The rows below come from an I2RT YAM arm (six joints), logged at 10 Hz.
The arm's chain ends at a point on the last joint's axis. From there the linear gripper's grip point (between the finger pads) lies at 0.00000 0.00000 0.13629 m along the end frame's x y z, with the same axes.
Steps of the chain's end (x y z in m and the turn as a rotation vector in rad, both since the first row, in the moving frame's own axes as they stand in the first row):
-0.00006, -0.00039, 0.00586, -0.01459, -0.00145, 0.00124
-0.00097, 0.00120, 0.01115, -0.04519, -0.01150, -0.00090
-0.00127, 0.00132, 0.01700, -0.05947, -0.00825, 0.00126
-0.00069, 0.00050, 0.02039, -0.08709, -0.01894, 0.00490
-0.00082, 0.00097, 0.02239, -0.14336, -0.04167, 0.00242
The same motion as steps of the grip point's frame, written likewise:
-0.00026, 0.00160, 0.00585, -0.01459, -0.00145, 0.00124
-0.00253, 0.00736, 0.01100, -0.04519, -0.01150, -0.00090
-0.00240, 0.00942, 0.01675, -0.05947, -0.00825, 0.00126
-0.00330, 0.01235, 0.01985, -0.08709, -0.01894, 0.00490
-0.00650, 0.02043, 0.02087, -0.14336, -0.04167, 0.00242

